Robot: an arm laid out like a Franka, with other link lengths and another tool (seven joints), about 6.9 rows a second.
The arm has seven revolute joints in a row. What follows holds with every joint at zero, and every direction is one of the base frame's.
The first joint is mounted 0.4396 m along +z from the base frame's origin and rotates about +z.
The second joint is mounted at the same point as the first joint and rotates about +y.
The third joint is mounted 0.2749 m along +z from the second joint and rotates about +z.
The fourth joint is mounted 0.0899 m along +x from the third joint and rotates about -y.
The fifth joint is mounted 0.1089 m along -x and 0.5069 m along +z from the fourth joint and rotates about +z.
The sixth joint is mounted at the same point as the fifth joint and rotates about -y.
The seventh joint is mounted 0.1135 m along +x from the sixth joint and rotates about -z.
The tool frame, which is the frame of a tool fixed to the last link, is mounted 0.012 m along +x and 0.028 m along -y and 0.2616 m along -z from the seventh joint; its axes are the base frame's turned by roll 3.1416, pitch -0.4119 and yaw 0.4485 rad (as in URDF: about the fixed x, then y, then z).
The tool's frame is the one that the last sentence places.
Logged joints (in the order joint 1, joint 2, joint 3, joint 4, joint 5, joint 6, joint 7), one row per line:
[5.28, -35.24, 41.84, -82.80, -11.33, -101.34, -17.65]
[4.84, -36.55, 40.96, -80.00, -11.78, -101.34, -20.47]
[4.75, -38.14, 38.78, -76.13, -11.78, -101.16, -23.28]
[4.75, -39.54, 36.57, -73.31, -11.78, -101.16, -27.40]
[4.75, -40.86, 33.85, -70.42, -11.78, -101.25, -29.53]
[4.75, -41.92, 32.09, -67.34, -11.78, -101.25, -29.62]
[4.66, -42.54, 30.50, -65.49, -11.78, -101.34, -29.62]
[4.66, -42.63, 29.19, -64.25, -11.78, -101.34, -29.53]
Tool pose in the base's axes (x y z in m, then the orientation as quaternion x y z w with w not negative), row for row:
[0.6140, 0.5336, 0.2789, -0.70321, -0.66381, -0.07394, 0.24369]
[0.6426, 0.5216, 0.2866, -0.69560, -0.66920, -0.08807, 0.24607]
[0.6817, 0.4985, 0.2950, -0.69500, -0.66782, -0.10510, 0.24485]
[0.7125, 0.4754, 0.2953, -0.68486, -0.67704, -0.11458, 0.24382]
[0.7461, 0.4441, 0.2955, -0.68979, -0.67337, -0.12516, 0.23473]
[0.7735, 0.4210, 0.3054, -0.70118, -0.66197, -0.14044, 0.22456]
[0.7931, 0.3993, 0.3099, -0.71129, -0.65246, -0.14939, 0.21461]
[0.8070, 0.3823, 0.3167, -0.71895, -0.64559, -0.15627, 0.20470]
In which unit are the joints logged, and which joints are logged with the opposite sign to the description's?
The joints are logged in degrees. Opposite sign: joint 2, joint 6.
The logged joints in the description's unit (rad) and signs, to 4 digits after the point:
[0.0922, 0.6151, 0.7302, -1.4451, -0.1977, 1.7687, -0.3081]
[0.0845, 0.6379, 0.7149, -1.3963, -0.2056, 1.7687, -0.3573]
[0.0829, 0.6657, 0.6768, -1.3287, -0.2056, 1.7656, -0.4063]
[0.0829, 0.6901, 0.6383, -1.2795, -0.2056, 1.7656, -0.4782]
[0.0829, 0.7131, 0.5908, -1.2291, -0.2056, 1.7671, -0.5154]
[0.0829, 0.7316, 0.5601, -1.1753, -0.2056, 1.7671, -0.5170]
[0.0813, 0.7425, 0.5323, -1.1430, -0.2056, 1.7687, -0.5170]
[0.0813, 0.7440, 0.5095, -1.1214, -0.2056, 1.7687, -0.5154]

